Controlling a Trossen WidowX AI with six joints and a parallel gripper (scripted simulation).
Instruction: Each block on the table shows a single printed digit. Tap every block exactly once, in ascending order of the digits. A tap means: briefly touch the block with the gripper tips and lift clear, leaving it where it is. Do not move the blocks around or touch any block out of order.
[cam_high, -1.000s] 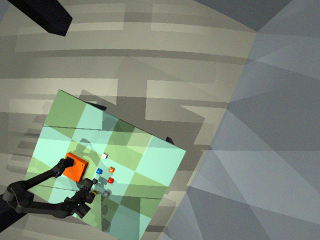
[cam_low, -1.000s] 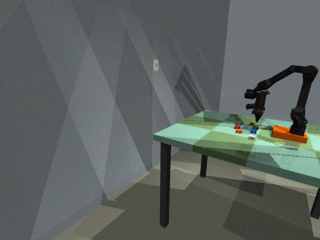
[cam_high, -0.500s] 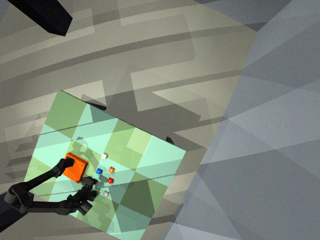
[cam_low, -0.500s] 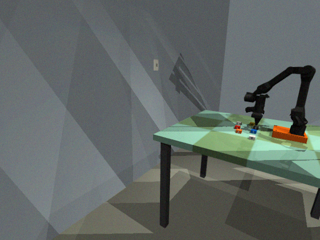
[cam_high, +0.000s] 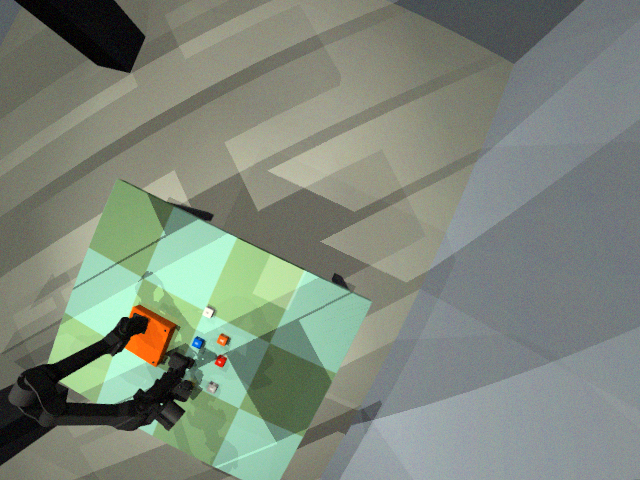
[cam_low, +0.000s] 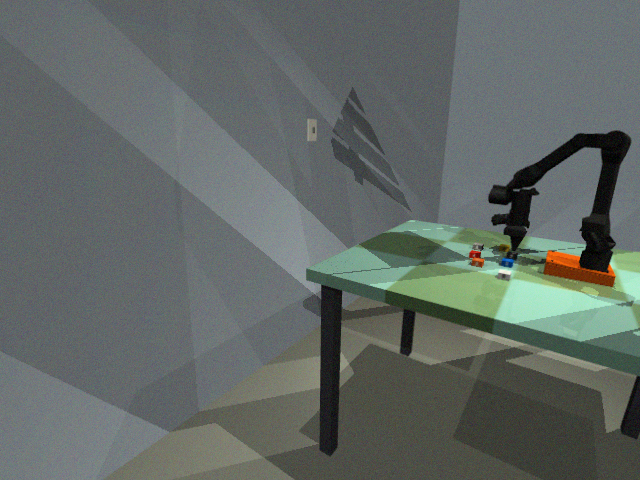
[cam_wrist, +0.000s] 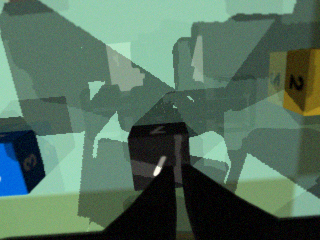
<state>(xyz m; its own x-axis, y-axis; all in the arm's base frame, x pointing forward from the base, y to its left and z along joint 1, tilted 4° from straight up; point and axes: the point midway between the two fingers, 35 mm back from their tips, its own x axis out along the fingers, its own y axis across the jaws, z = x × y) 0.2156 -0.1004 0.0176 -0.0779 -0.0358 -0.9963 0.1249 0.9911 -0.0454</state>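
Now: the black block 20 mm below my gripper tip and 10 mm to the left of it. Round my gripper tip: blue block 100 mm to the left, 20 mm below, 20 mm ahead; then grey block 120 mm ahead, 60 mm to the right, 20 mm below; then yellow block 90 mm to the right, 30 mm ahead, 20 mm below.
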